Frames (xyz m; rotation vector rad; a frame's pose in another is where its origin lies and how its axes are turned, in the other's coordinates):
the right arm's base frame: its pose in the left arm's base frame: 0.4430 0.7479 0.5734 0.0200 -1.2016 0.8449
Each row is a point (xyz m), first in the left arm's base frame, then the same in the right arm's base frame.
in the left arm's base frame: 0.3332 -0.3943 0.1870
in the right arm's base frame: -0.9704 -0.5806 0.4327
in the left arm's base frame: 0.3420 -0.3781 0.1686
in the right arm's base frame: -0.9755 -0.5668 0.4112
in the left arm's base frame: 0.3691 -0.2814 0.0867
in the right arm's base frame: -0.9856 -0.4811 0.3145
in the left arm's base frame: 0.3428 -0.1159 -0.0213
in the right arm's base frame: -0.9839 -0.3053 0.2205
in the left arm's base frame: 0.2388 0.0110 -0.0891
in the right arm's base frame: -0.9788 -0.1279 0.2220
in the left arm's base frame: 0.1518 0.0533 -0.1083
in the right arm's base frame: -0.9796 -0.0397 0.2661
